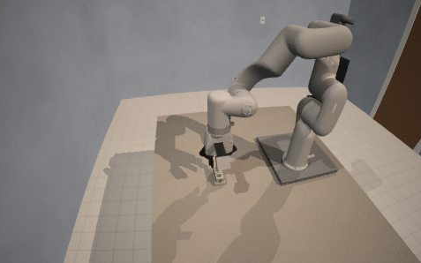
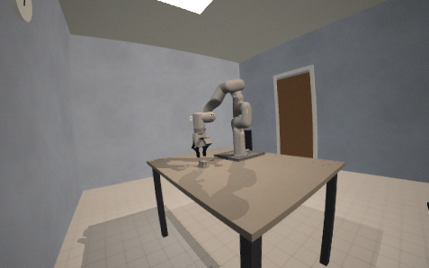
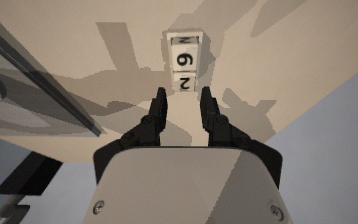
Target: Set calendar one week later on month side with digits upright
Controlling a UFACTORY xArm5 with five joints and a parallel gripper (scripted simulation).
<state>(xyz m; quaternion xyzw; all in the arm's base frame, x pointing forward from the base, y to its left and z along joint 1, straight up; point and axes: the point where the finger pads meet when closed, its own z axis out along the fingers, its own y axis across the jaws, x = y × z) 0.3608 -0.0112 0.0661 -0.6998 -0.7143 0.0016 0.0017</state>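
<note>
The calendar tray is 2 cm to the left of my hand and 8 cm below it.
</note>
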